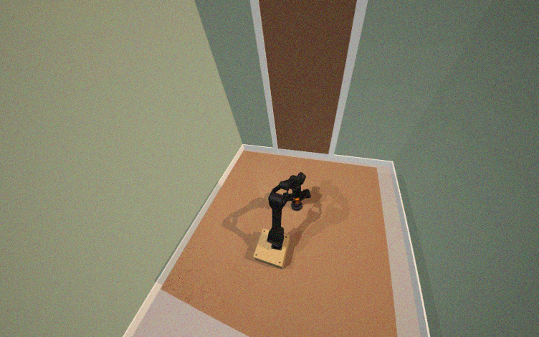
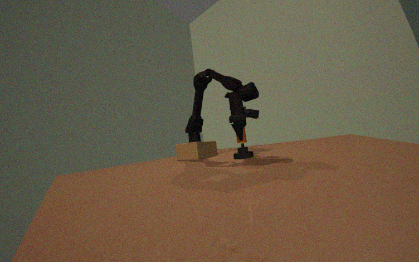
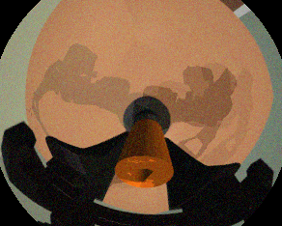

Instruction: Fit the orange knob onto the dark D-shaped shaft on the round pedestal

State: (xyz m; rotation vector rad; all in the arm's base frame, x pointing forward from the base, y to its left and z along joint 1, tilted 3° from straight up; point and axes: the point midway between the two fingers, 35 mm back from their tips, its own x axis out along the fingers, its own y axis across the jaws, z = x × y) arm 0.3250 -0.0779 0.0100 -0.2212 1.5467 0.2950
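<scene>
The orange knob is 2 cm above my gripper tip. Round my gripper tip: round pedestal: 4 cm below.
</scene>
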